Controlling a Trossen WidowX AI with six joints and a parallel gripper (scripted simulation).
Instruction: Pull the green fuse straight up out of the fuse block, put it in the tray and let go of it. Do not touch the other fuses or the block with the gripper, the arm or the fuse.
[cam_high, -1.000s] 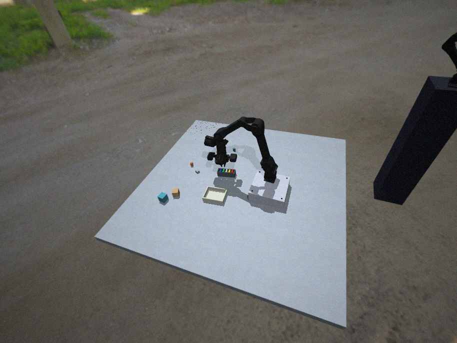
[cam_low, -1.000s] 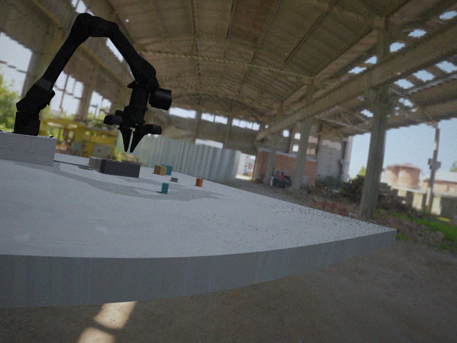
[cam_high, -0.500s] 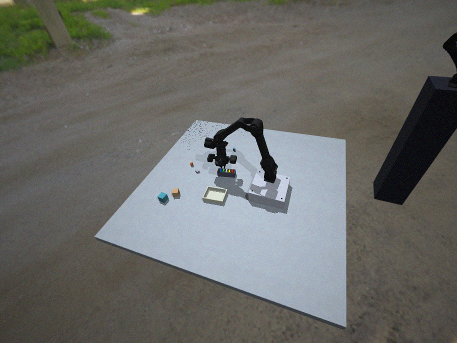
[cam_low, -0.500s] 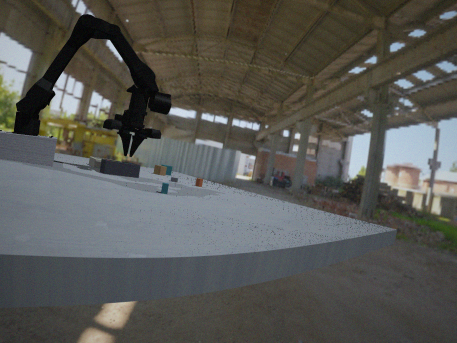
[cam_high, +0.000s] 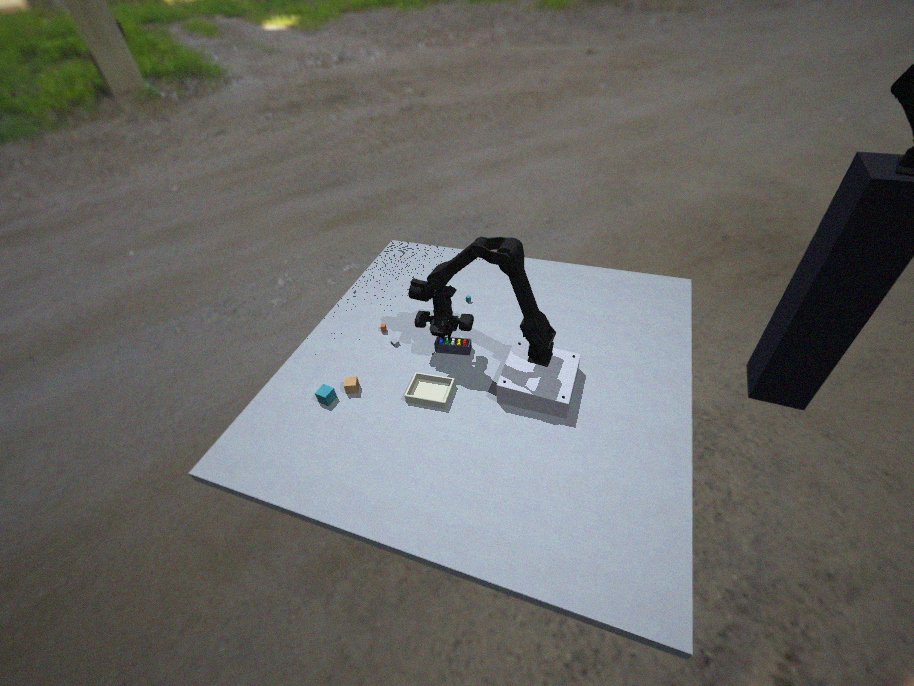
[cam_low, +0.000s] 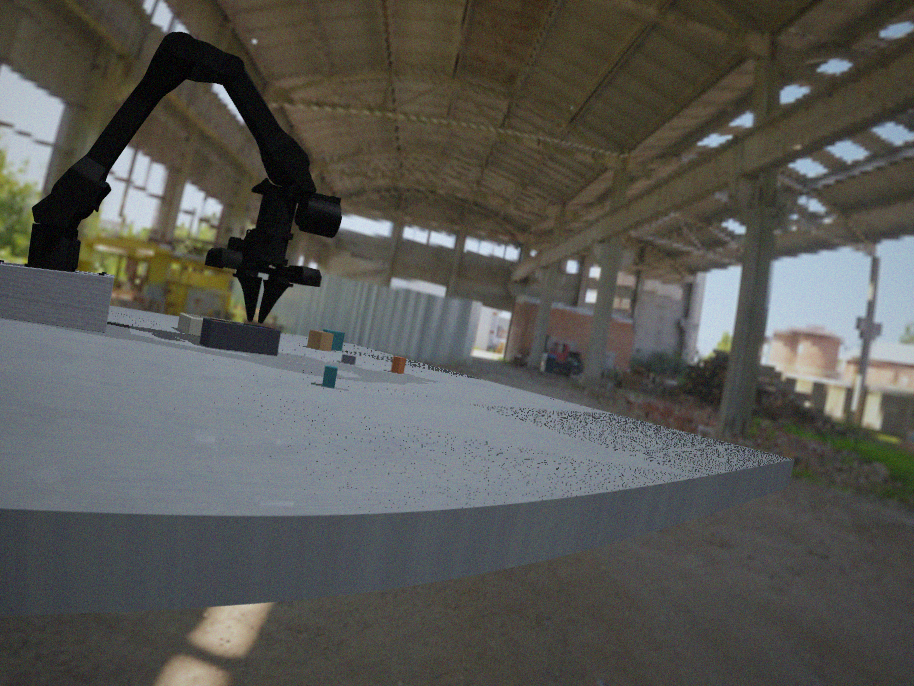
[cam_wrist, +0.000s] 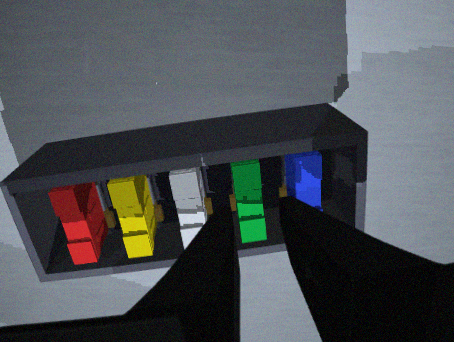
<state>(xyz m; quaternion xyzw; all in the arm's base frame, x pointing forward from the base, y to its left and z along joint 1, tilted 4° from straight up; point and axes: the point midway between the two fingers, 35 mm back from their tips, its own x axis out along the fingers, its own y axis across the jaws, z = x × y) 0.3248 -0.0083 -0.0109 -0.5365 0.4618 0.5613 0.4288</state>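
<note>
The green fuse is 20 mm below my gripper tip. From my gripper tip the other things lie so: teal cube 330 mm to the left, 270 mm ahead, 30 mm below; then cream tray 200 mm to the left, 40 mm below, 30 mm behind; then orange cube 270 mm to the left, 220 mm ahead, 30 mm below.
</note>
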